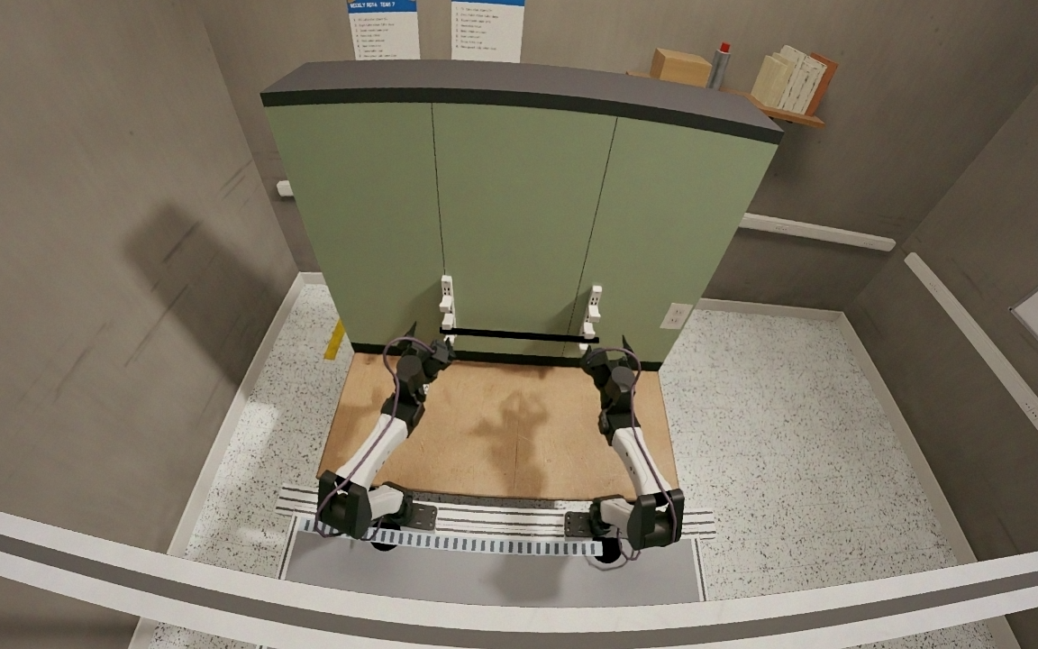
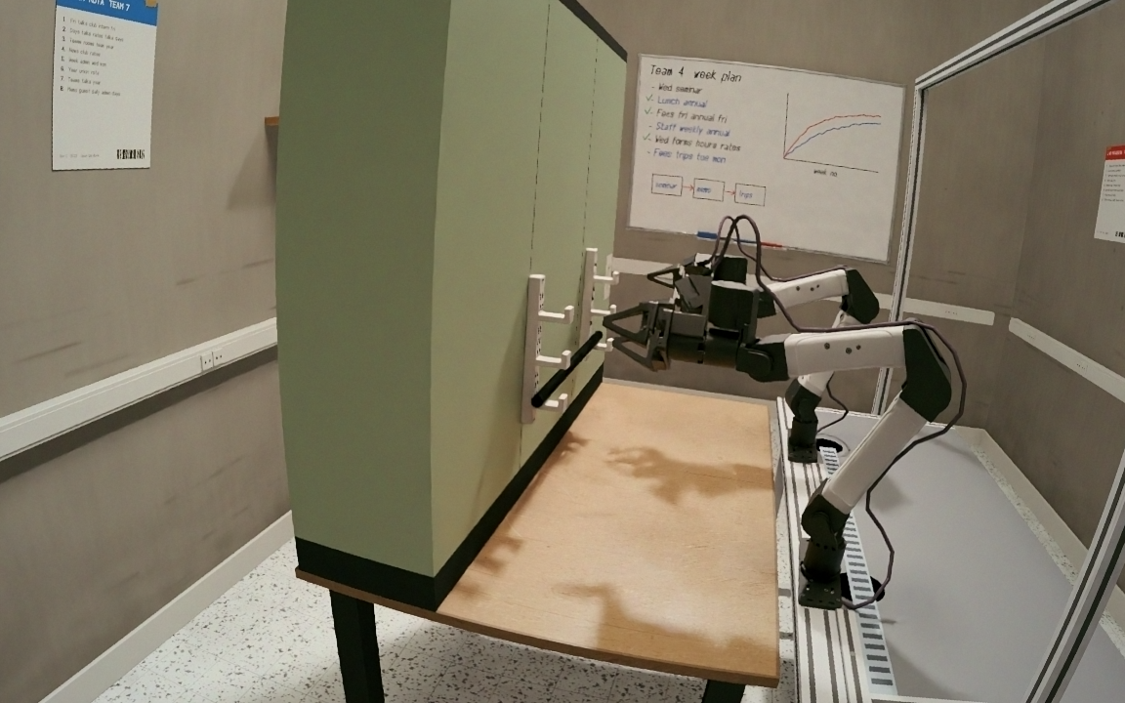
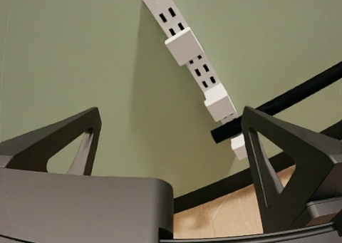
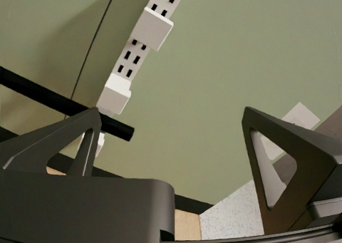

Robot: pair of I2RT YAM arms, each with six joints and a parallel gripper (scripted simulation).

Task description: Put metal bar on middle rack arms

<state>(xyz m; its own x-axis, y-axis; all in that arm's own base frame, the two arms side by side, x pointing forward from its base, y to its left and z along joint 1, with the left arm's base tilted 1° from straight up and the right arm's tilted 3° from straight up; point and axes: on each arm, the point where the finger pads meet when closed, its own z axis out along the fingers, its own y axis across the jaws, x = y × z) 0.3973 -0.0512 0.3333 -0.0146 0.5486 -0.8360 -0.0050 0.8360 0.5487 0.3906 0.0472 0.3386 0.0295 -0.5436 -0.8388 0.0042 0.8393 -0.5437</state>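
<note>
Now: the black metal bar 12 cm ahead of my left hand, 24 cm to the right of it and 13 cm below it. Also, from my left hand: wall socket: 15 cm ahead, 71 cm to the right, 3 cm below; then black base strip: 15 cm ahead, 20 cm to the right, 30 cm below; then green wall panel: 26 cm ahead, 20 cm to the right, 12 cm above.
Right now my right hand is 100 mm short of the black metal bar, 230 mm to the right of it and 120 mm above it. The rest, counted from my right hand: wall socket: 140 mm ahead, 240 mm to the right, 20 mm below; black base strip: 130 mm ahead, 270 mm to the left, 290 mm below; green wall panel: 240 mm ahead, 270 mm to the left, 130 mm above.
</note>
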